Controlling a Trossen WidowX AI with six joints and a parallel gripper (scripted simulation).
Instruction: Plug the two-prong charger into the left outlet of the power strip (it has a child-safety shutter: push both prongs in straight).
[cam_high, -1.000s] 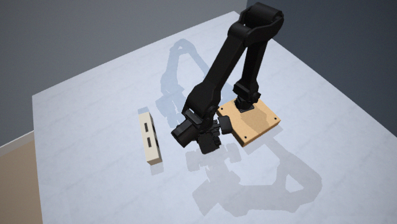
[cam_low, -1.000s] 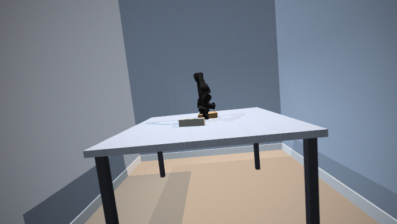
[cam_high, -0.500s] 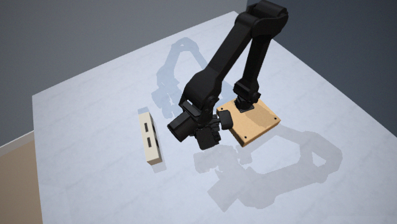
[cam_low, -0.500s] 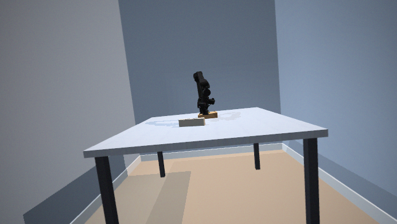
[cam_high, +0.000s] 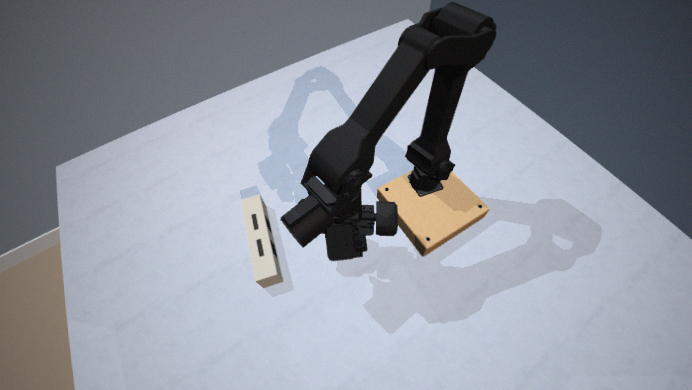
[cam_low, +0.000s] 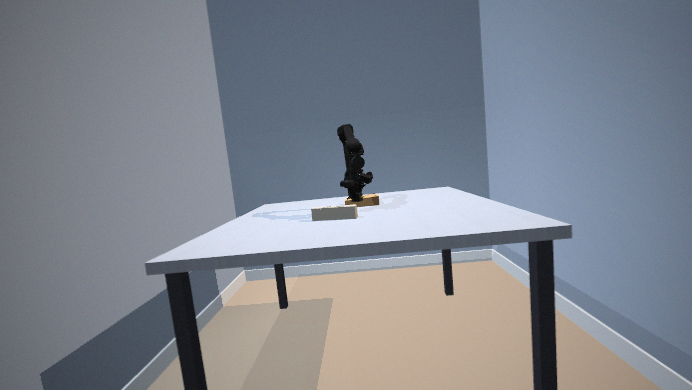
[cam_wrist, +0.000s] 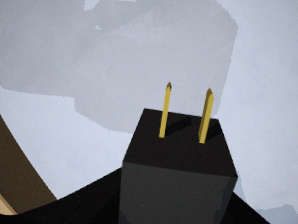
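My gripper tip is 10 mm short of the charger, 20 mm to the right of it and 10 mm below it.
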